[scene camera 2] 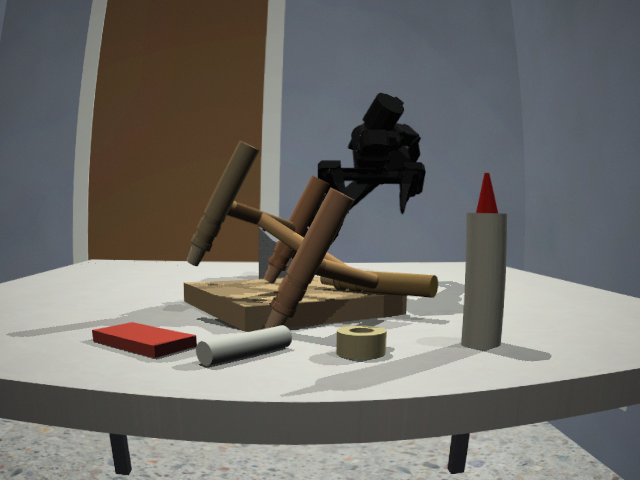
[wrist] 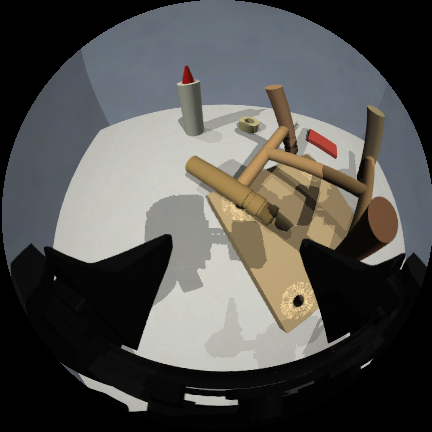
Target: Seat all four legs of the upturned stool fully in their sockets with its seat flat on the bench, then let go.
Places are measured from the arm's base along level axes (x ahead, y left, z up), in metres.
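Where they show: gripper, between the fingertips: (scene camera 2: 375, 211) (wrist: 239, 244).
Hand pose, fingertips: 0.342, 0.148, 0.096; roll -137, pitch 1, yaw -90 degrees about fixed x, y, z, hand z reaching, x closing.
Things, the pixels of their top centre, and the offset from my fingertips, as dx, dy, dz. "*": a spot on its surface instead.
- socket hole, a spot on its surface: (wrist: 298, 300) * -0.067, -0.117, -0.134
- yellow-brown leg, centre of its top: (wrist: 237, 185) (scene camera 2: 376, 271) +0.102, -0.008, -0.087
- olive leg, a spot on its surface: (scene camera 2: 227, 191) * +0.153, -0.221, +0.026
- front red-brown leg, a spot on its surface: (scene camera 2: 317, 242) * +0.263, -0.097, -0.038
- rear red-brown leg, a spot on its surface: (wrist: 375, 225) * -0.003, -0.080, +0.047
- red block, centre of its top: (scene camera 2: 142, 332) (wrist: 323, 141) +0.339, -0.295, -0.138
- lying white cylinder, centre of its top: (scene camera 2: 245, 333) +0.363, -0.171, -0.126
- tape roll, centre of its top: (scene camera 2: 361, 330) (wrist: 249, 120) +0.346, -0.051, -0.125
- tall grey bottle with a red tip, centre of its top: (scene camera 2: 486, 173) (wrist: 185, 65) +0.324, +0.092, +0.045
The stool's seat (scene camera 2: 330, 314) (wrist: 265, 285), a wooden slab, lies flat on the bench. A socket hole (wrist: 298, 300) shows near its corner. The four legs are joined by rungs and tilted as one frame. The yellow-brown leg (scene camera 2: 408, 284) (wrist: 220, 179) lies almost level across the seat's edge. The olive leg (scene camera 2: 227, 191) (wrist: 373, 131) leans with its lower end in the air. The front red-brown leg (scene camera 2: 317, 242) (wrist: 282, 110) leans with its tip by the seat's front edge. The rear red-brown leg (scene camera 2: 302, 217) (wrist: 375, 225) leans too. My gripper (scene camera 2: 371, 200) (wrist: 239, 244) is open and empty above the seat.
A red block (scene camera 2: 142, 338) (wrist: 322, 143), a lying white cylinder (scene camera 2: 245, 345) and a tape roll (scene camera 2: 361, 346) (wrist: 245, 127) are in front of the seat. A tall grey bottle with a red tip (scene camera 2: 484, 279) (wrist: 191, 107) stands at the right in the scene view.
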